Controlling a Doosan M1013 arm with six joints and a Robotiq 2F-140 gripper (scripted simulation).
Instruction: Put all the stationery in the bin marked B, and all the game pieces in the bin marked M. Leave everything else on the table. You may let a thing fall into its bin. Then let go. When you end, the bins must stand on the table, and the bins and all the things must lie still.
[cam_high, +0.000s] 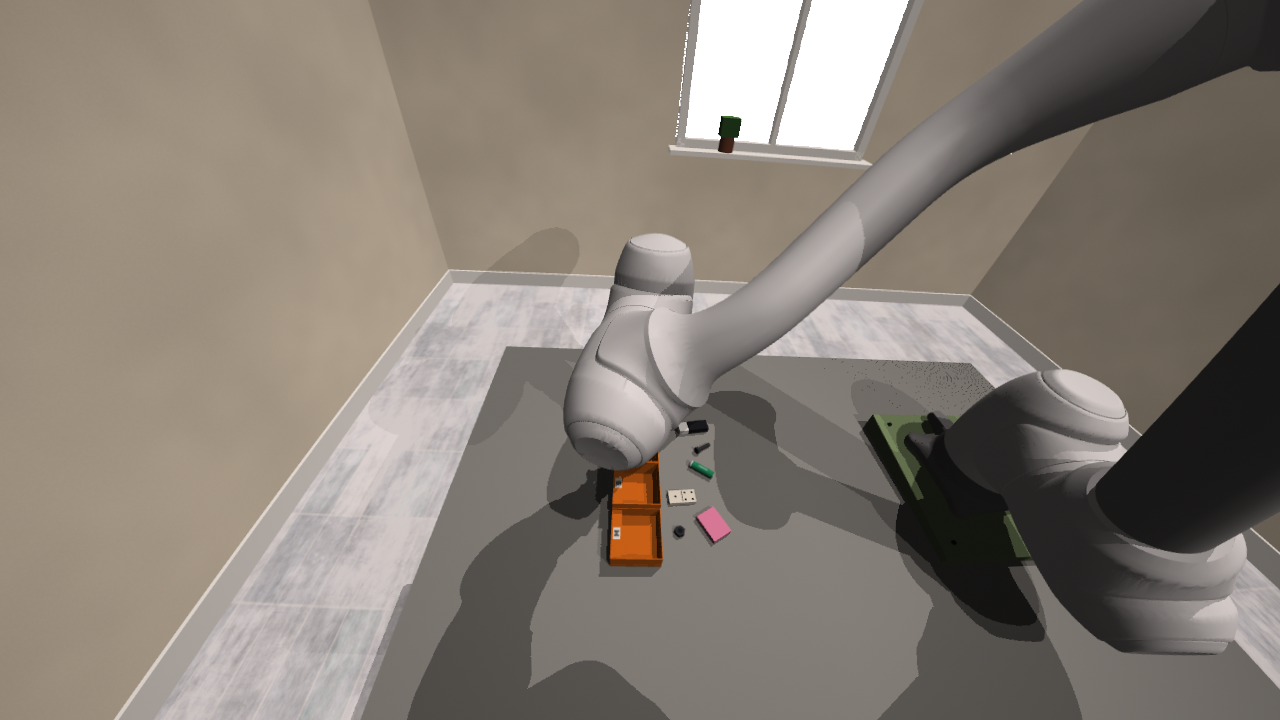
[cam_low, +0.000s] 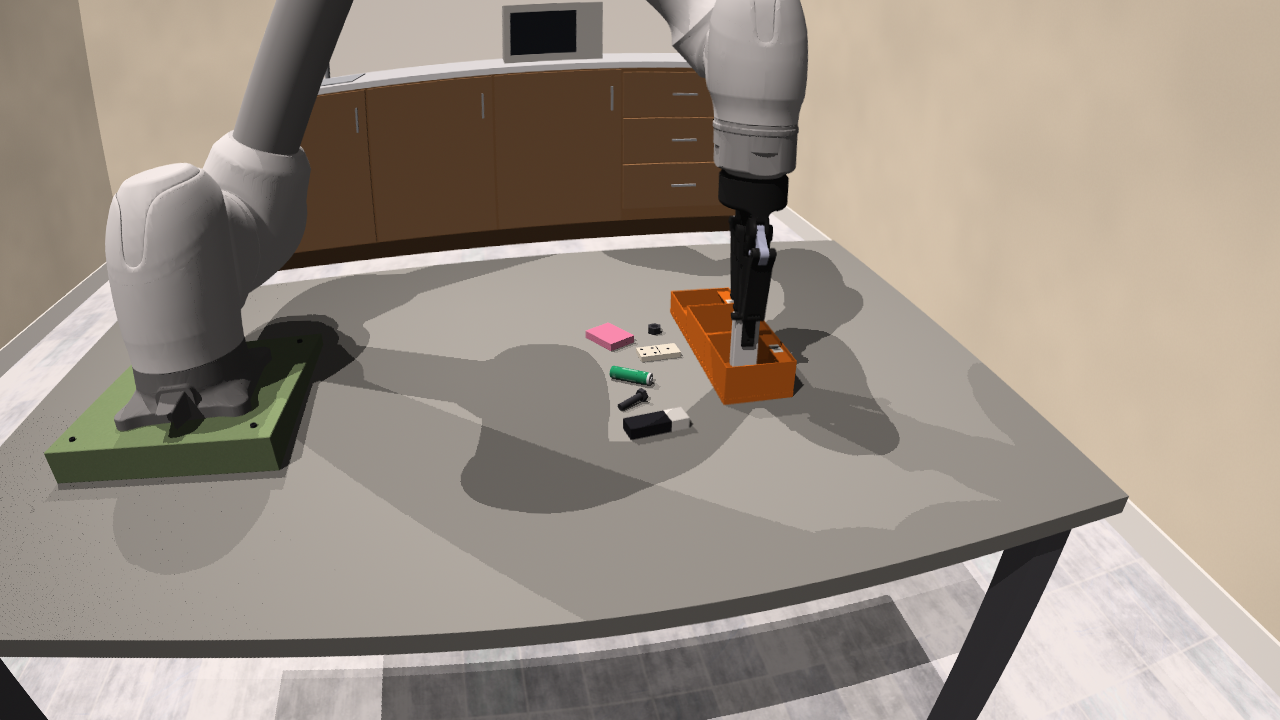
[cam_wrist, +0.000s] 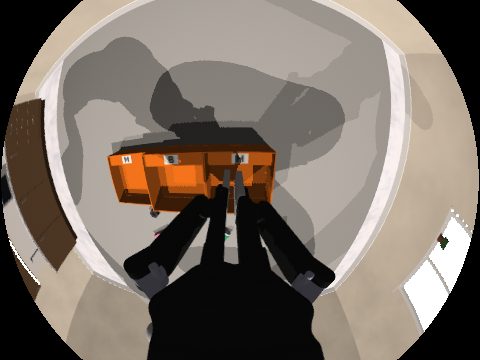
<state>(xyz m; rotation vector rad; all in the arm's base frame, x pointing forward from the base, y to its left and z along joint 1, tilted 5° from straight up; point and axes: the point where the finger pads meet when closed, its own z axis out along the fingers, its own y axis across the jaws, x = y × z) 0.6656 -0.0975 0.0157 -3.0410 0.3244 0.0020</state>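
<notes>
Right now my hand is 7 cm to the right of the orange three-compartment bin, 3 cm above it and 1 cm short of it. The rest, counted from my hand: green battery: 12 cm behind, 4 cm below, 3 cm to the left; cream domino: 9 cm to the left, 8 cm behind, 4 cm below; black bolt: 13 cm behind, 4 cm below, 2 cm to the right.
</notes>
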